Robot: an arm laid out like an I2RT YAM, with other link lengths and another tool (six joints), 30 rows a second.
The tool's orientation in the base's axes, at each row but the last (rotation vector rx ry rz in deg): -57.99 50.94 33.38; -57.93 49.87 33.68; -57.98 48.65 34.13; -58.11 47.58 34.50; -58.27 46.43 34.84; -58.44 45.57 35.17; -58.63 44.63 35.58; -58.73 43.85 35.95; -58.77 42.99 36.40; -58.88 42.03 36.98; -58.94 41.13 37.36; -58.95 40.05 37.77
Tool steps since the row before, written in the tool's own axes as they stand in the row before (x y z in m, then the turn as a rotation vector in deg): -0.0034 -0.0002 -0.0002 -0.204 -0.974 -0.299; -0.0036 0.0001 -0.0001 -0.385 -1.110 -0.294; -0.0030 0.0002 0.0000 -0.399 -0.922 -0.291; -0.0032 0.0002 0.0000 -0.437 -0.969 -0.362; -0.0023 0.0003 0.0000 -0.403 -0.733 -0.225; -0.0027 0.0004 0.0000 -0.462 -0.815 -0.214; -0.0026 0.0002 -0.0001 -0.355 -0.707 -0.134; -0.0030 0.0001 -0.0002 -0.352 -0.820 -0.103; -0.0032 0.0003 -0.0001 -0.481 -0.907 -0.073; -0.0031 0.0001 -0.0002 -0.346 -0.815 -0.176; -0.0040 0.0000 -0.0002 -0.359 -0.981 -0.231; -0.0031 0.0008 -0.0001 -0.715 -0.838 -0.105
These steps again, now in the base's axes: -0.0017 -0.0003 0.0029 0.535 -0.695 0.558; -0.0021 -0.0002 0.0030 0.543 -0.754 0.776; -0.0018 -0.0001 0.0024 0.392 -0.673 0.698; -0.0019 -0.0001 0.0025 0.385 -0.759 0.733; -0.0015 0.0000 0.0017 0.264 -0.535 0.628; -0.0019 -0.0001 0.0020 0.296 -0.563 0.720; -0.0017 -0.0003 0.0020 0.298 -0.437 0.603; -0.0019 -0.0005 0.0023 0.394 -0.453 0.668; -0.0022 -0.0004 0.0024 0.392 -0.474 0.825; -0.0020 -0.0006 0.0023 0.378 -0.516 0.637; -0.0025 -0.0008 0.0031 0.486 -0.630 0.715; -0.0025 -0.0003 0.0020 0.185 -0.518 0.960
